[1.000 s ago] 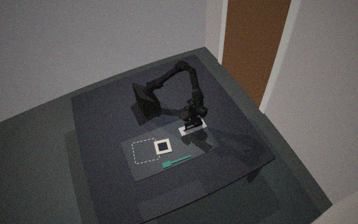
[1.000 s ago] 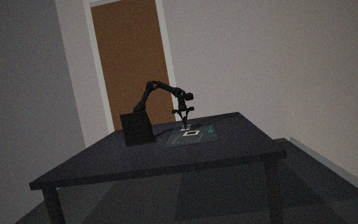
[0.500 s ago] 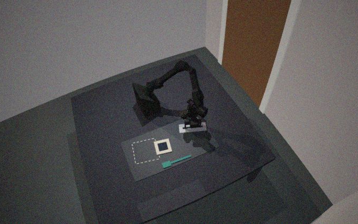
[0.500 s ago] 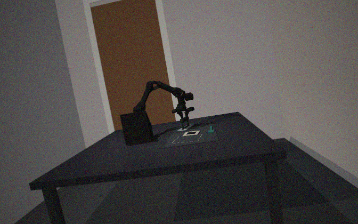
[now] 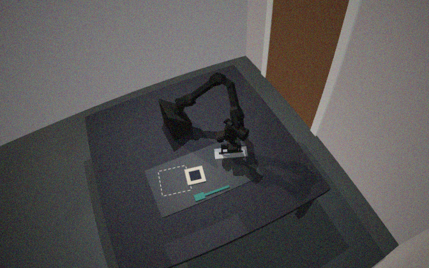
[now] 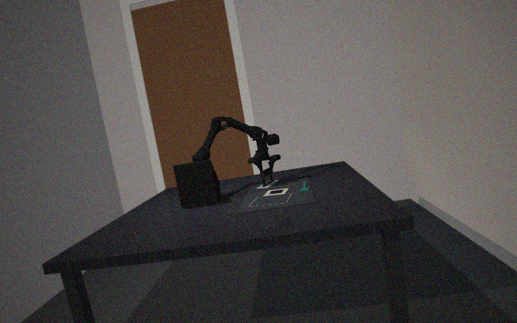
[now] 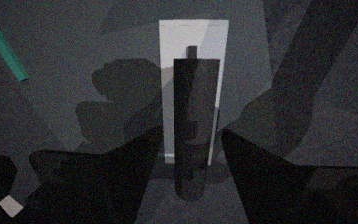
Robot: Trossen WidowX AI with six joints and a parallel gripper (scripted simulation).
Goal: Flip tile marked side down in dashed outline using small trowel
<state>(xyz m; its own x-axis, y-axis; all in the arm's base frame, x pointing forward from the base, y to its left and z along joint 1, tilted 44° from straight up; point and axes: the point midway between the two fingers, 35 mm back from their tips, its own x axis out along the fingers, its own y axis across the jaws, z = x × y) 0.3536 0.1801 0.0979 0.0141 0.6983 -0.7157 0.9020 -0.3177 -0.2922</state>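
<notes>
Right now the grey mat is 23 cm to the right of my gripper tip, 8 cm below it and 5 cm ahead of it. The rest, counted from my gripper tip: tan tile: 27 cm to the right, 6 cm below, 4 cm ahead; then teal trowel: 26 cm to the right, 18 cm ahead, 6 cm below.
</notes>
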